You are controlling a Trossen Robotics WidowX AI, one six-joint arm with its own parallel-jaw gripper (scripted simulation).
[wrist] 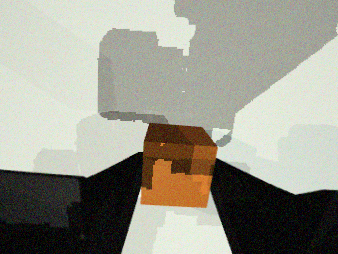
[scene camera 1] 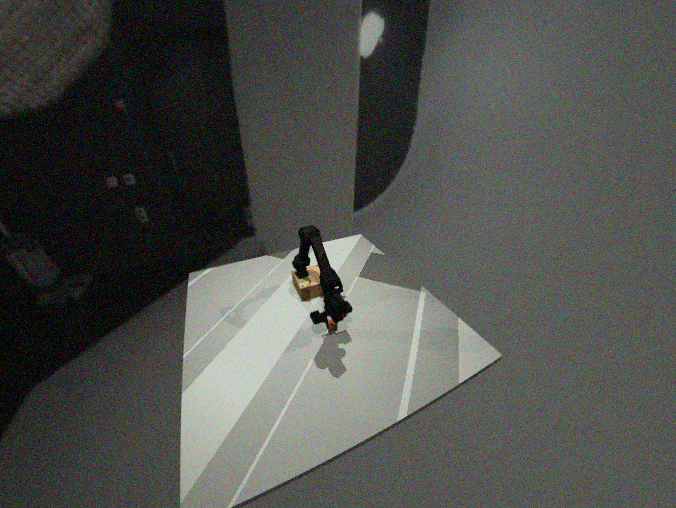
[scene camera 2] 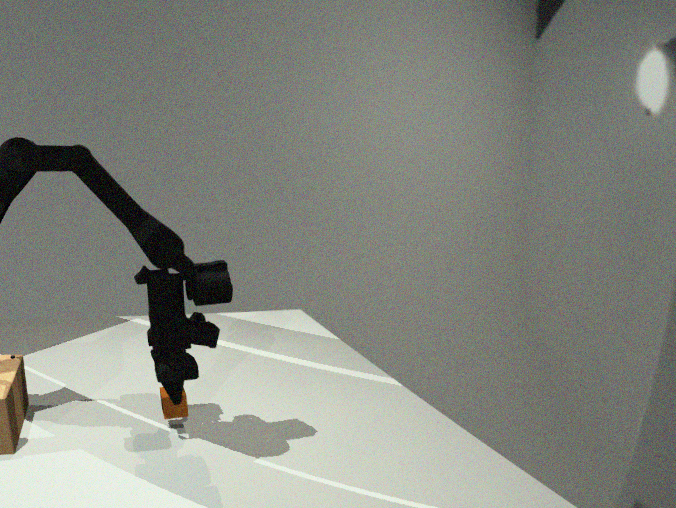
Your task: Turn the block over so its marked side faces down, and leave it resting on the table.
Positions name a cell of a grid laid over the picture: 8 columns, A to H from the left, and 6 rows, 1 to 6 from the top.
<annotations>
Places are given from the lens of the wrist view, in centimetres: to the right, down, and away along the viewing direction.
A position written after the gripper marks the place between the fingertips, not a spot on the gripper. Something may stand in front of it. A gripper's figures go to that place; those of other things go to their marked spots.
gripper (wrist: E4): 0, 2, 11
block (wrist: E4): 0, 2, 10
</annotations>
